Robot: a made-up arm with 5 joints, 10 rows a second.
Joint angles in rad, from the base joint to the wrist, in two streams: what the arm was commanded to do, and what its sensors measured. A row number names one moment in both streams.
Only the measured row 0 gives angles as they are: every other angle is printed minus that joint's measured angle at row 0.
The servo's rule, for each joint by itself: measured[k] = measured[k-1] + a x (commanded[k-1-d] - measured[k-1]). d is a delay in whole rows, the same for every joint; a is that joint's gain. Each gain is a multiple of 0.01, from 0.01 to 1. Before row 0 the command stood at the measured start. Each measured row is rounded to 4 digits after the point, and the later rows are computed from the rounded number. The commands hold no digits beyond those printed.
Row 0, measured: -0.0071, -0.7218, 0.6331, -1.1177, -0.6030
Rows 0 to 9, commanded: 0.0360, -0.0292, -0.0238, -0.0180, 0.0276; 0.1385, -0.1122, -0.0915, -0.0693, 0.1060; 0.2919, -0.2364, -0.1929, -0.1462, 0.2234; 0.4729, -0.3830, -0.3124, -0.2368, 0.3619; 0.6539, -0.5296, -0.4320, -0.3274, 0.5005; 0.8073, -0.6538, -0.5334, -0.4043, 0.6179; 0.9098, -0.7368, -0.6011, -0.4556, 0.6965; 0.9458, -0.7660, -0.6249, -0.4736, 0.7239; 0.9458, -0.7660, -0.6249, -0.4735, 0.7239; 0.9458, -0.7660, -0.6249, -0.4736, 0.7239
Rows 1 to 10, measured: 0.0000, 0.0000, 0.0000, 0.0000, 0.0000; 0.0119, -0.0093, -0.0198, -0.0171, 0.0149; 0.0537, -0.0422, -0.0793, -0.0667, 0.0641; 0.1323, -0.1043, -0.1736, -0.1422, 0.1501; 0.2447, -0.1935, -0.2888, -0.2321, 0.2645; 0.3797, -0.3011, -0.4077, -0.3226, 0.3919; 0.5208, -0.4140, -0.5120, -0.4002, 0.5139; 0.6492, -0.5173, -0.5860, -0.4528, 0.6125; 0.7471, -0.5969, -0.6183, -0.4726, 0.6727; 0.8127, -0.6510, -0.6238, -0.4735, 0.7003
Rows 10 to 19, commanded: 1.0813, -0.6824, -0.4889, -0.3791, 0.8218; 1.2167, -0.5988, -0.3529, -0.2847, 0.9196; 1.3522, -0.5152, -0.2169, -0.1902, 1.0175; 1.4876, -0.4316, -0.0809, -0.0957, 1.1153; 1.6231, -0.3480, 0.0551, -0.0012, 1.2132; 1.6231, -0.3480, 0.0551, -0.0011, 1.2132; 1.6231, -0.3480, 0.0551, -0.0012, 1.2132; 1.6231, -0.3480, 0.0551, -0.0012, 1.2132; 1.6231, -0.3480, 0.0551, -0.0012, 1.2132; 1.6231, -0.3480, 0.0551, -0.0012, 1.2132
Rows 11 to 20, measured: 0.8566, -0.6878, -0.6247, -0.4736, 0.7130; 0.9308, -0.6861, -0.5120, -0.3838, 0.7718; 1.0251, -0.6582, -0.3799, -0.2897, 0.8516; 1.1330, -0.6124, -0.2446, -0.1952, 0.9412; 1.2500, -0.5545, -0.1087, -0.1007, 1.0352; 1.3731, -0.4884, 0.0273, -0.0062, 1.1313; 1.4556, -0.4435, 0.0504, -0.0014, 1.1755; 1.5109, -0.4129, 0.0543, -0.0012, 1.1959; 1.5479, -0.3921, 0.0550, -0.0012, 1.2052; 1.5727, -0.3780, 0.0551, -0.0012, 1.2095
